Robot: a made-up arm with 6 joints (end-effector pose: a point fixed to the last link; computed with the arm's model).
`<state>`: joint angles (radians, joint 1 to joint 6).
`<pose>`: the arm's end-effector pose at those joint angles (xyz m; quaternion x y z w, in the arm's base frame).
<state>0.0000 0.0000 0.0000 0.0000 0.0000 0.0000</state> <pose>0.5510 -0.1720 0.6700 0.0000 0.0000 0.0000 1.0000</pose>
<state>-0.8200 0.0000 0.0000 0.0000 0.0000 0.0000</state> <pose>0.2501 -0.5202 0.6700 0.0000 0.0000 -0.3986 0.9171</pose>
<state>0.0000 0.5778 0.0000 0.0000 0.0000 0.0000</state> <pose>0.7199 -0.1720 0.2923 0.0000 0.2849 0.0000 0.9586</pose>
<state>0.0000 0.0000 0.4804 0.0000 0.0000 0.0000</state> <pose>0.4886 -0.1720 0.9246 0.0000 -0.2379 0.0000 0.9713</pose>
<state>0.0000 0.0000 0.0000 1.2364 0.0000 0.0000</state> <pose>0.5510 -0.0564 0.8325 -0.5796 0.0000 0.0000 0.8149</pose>
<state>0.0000 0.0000 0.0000 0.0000 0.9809 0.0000</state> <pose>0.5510 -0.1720 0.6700 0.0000 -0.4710 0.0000 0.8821</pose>
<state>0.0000 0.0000 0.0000 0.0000 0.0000 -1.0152</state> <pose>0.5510 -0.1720 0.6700 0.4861 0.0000 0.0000 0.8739</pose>
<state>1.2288 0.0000 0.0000 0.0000 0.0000 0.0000</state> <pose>0.3468 0.4614 0.6700 0.0000 0.0000 0.5765 0.8171</pose>
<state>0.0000 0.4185 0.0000 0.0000 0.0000 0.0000</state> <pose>0.6957 -0.1720 0.4053 0.0000 0.2077 0.0000 0.9782</pose>
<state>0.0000 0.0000 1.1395 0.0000 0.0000 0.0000</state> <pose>0.2303 -0.1720 1.1705 0.0000 -0.5394 0.0000 0.8420</pose>
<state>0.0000 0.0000 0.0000 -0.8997 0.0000 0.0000</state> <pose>0.5510 -0.1070 0.5353 0.4348 0.0000 0.0000 0.9005</pose>
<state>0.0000 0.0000 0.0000 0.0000 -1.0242 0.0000</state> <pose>0.5510 -0.1720 0.6700 0.0000 0.4900 0.0000 0.8717</pose>
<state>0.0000 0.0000 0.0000 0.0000 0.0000 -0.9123</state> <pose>0.5510 -0.1720 0.6700 0.4405 0.0000 0.0000 0.8978</pose>
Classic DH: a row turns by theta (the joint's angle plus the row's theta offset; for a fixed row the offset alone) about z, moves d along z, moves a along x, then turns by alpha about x. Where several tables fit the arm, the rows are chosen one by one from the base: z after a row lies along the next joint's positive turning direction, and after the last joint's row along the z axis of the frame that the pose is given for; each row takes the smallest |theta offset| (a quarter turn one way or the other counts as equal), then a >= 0, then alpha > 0; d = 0 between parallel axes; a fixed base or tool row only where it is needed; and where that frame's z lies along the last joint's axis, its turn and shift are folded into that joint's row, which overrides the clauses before.
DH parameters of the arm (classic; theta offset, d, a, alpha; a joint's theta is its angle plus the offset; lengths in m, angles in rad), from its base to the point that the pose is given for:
joint 1: 0 0.197 0 -1.5708
joint 2: -1.5708 0 0.473 3.1416
joint 3: 0 0 0 -1.5708
joint 4: 0 -0.551 0 1.5708
joint 5: 0 0.172 0 -1.5708
joint 6: 1.5708 0 0 1.5708
tool (fixed): -1.5708 0 0 0

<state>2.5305 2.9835 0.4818 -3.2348 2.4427 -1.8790</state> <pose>0.1949 -0.3456 -0.6120 0.3276 -0.6275 0.4672 0.5298</pose>
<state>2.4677 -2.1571 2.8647 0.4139 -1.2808 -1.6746</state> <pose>0.2236 0.0230 -0.5685 -0.5639 0.2792 0.0965 0.7712</pose>
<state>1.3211 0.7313 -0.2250 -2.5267 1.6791 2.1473</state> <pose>0.0004 0.5701 0.0417 -0.5729 0.5173 -0.2102 0.6000</pose>
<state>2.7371 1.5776 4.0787 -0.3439 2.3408 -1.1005</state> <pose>0.0032 0.1748 0.5696 -0.4873 0.3467 0.6349 0.4891</pose>
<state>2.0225 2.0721 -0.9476 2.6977 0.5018 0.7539</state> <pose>-0.0860 -0.1786 -0.1706 -0.2114 -0.0403 -0.6244 0.7509</pose>
